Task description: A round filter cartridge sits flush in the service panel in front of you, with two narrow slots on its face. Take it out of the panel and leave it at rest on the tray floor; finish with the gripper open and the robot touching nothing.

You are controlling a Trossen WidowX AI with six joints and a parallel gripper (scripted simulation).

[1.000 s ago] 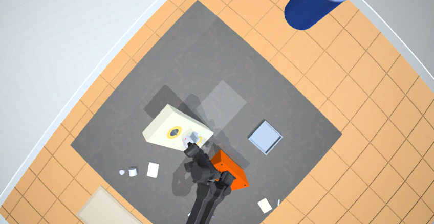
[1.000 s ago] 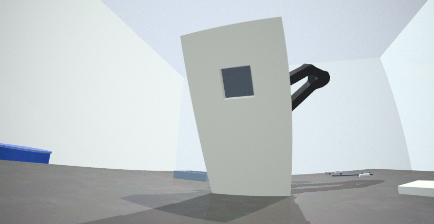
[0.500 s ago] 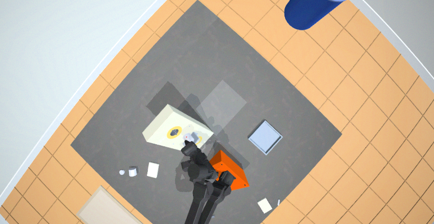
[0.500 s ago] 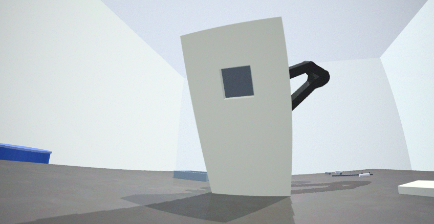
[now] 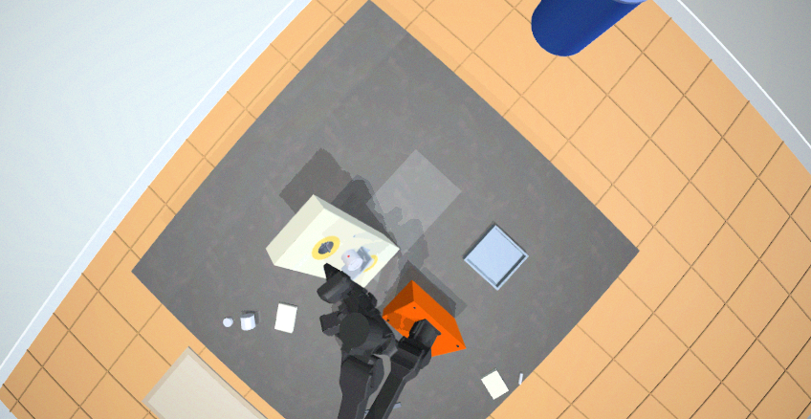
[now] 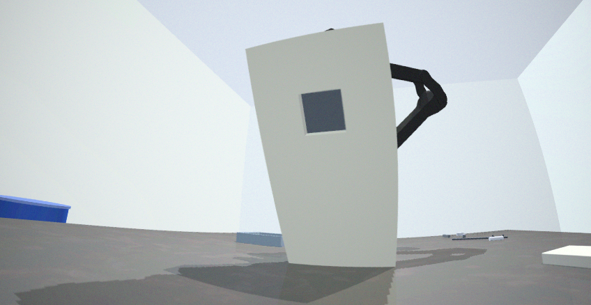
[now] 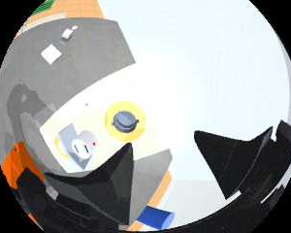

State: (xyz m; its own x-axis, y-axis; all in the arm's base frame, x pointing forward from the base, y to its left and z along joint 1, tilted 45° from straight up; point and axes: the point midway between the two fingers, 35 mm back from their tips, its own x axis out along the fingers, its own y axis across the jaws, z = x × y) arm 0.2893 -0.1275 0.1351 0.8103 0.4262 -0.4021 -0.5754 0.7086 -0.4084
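The round filter cartridge is 3 cm behind my gripper tip and 16 cm below it. Round my gripper tip: cream service panel 2 cm ahead, 18 cm below.
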